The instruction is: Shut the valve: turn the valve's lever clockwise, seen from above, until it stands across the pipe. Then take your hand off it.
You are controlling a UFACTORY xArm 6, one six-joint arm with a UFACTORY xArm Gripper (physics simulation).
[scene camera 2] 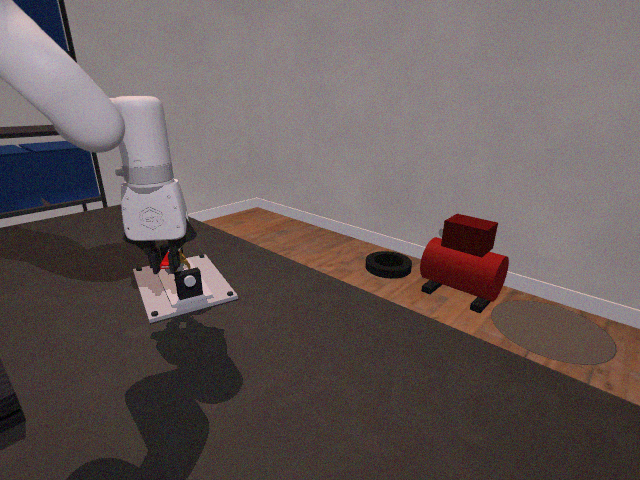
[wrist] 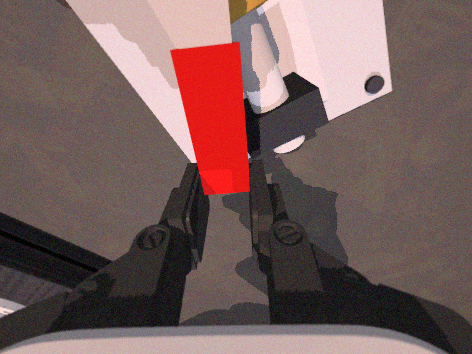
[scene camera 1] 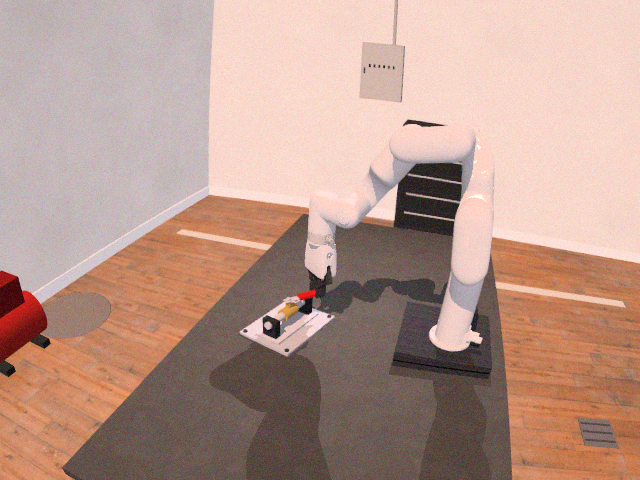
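The valve's red lever (scene camera 1: 306, 295) (scene camera 2: 165, 259) (wrist: 212, 115) stands at a slant to the pipe (wrist: 270, 85), neither in line with it nor square across it. My gripper (scene camera 1: 319, 291) (scene camera 2: 165, 268) (wrist: 227, 183) is shut on the lever's free end, one dark finger on each side. The brass-yellow valve body (scene camera 1: 288, 311) (wrist: 242, 7) sits on the pipe, between black blocks (scene camera 1: 271, 326) (scene camera 2: 189, 283) (wrist: 295, 105) on a white base plate (scene camera 1: 297, 343) (scene camera 2: 219, 281) (wrist: 350, 50). The fingers hide part of the lever in scene camera 2.
The base plate lies on the dark table (scene camera 1: 206, 403) (scene camera 2: 361, 392). The arm's black plinth (scene camera 1: 408, 351) stands to the right in scene camera 1. A red compressor (scene camera 1: 20, 322) (scene camera 2: 465, 268) and a black tyre (scene camera 2: 372, 266) are on the floor past the table's edge.
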